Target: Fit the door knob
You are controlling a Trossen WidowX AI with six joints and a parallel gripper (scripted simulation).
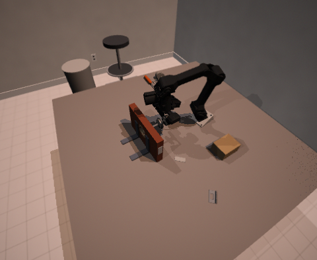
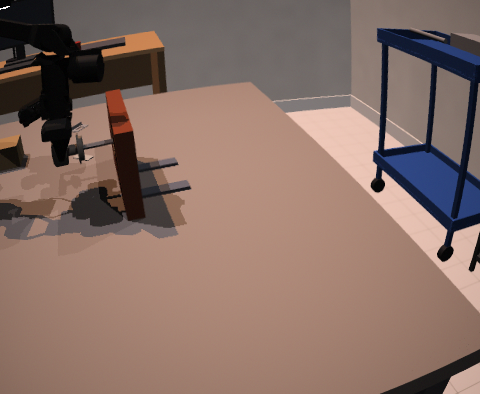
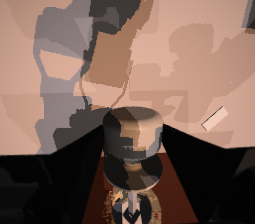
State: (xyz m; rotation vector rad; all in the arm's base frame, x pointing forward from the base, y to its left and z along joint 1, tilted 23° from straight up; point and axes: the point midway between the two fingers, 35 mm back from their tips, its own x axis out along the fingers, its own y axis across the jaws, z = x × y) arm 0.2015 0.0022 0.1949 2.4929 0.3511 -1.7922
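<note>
Now: the door knob 3 cm ahead of my hand, 1 cm to the left of it and 3 cm below it. The rest, counted from my hand: cardboard box 27 cm behind, 23 cm to the left, 10 cm below; then small white plate 1 cm behind, 20 cm to the left, 13 cm below; then red-brown wooden door block 13 cm ahead, 3 cm to the left, 4 cm below.
</note>
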